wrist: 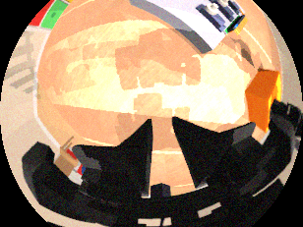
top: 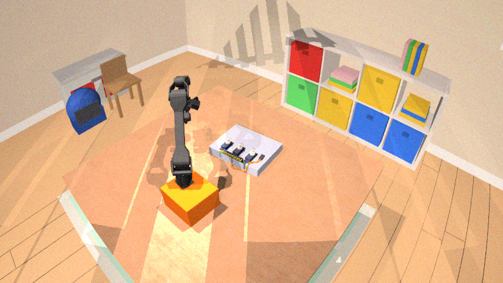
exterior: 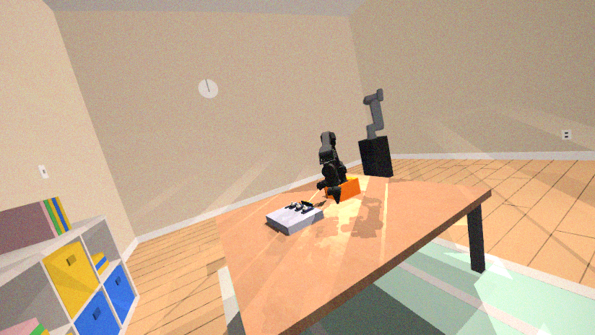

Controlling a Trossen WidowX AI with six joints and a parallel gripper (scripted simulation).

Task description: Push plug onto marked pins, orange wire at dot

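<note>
My gripper tip is now 20 cm short of the grey printed holder, 29 cm to the left of it and 10 cm above it.
</note>
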